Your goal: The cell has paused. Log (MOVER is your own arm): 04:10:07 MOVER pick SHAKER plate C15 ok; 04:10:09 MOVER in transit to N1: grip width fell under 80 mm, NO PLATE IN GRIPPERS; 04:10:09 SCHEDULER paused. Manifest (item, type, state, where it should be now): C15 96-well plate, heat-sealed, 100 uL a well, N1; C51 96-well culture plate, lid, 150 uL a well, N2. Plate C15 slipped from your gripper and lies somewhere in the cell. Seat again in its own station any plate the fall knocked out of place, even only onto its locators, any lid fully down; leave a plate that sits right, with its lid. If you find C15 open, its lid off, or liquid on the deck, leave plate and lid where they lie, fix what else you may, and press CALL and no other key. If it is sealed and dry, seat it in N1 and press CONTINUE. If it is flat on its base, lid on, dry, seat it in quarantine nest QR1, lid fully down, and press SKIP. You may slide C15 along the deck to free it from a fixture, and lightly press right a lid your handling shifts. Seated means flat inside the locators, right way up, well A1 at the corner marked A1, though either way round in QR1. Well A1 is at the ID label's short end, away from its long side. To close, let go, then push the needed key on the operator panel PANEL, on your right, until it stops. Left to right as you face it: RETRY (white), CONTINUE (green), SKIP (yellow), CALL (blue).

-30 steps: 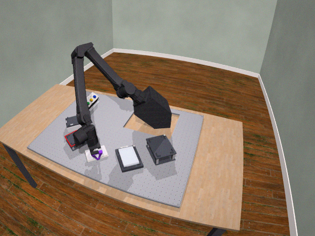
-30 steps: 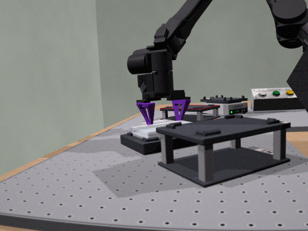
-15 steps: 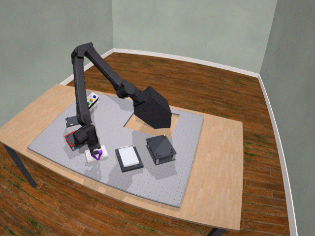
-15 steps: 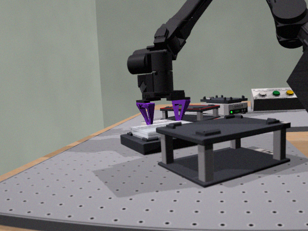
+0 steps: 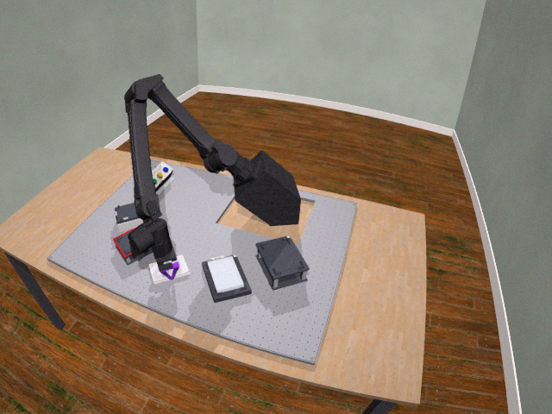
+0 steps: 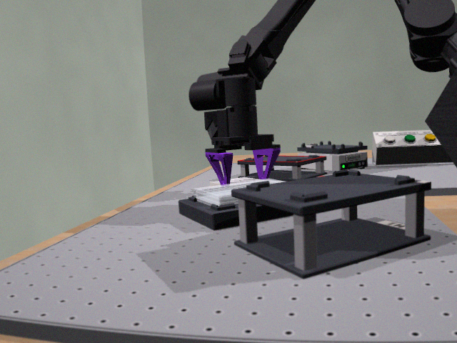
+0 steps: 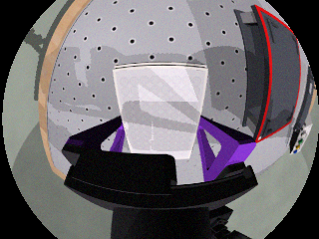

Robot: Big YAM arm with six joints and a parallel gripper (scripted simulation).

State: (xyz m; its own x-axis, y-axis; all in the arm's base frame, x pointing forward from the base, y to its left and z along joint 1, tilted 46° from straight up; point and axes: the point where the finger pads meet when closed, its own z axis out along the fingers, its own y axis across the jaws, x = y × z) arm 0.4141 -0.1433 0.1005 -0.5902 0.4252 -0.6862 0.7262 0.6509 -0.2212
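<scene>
My gripper is now right at the white plate. Round my hand: red-edged nest: 7 cm behind, 16 cm to the right, 3 cm above; then clear lid: 2 cm behind, 20 cm to the left, 2 cm above; then white key: 34 cm behind, 26 cm to the right, 6 cm above.
</scene>
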